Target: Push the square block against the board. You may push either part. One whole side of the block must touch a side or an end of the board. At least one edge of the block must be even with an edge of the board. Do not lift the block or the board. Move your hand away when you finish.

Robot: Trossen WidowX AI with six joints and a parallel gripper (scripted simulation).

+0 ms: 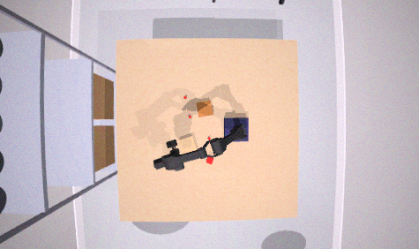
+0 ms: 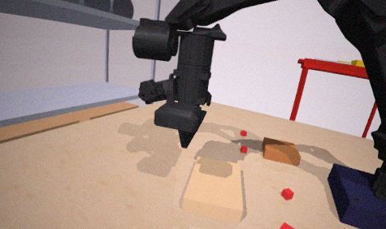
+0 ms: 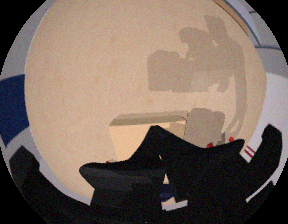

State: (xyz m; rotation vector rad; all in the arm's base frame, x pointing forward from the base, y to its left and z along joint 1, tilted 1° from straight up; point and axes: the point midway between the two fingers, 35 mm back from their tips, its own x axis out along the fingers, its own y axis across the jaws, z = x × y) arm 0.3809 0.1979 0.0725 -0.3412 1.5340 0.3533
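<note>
Right now my gripper tip is 13 cm past the orange square block, 31 cm to the left of it and 7 cm above it. Also, from my gripper tip: board: 6 cm behind, 3 cm to the right, 7 cm below; then red cube: 22 cm behind, 3 cm to the left, 6 cm below.
</note>
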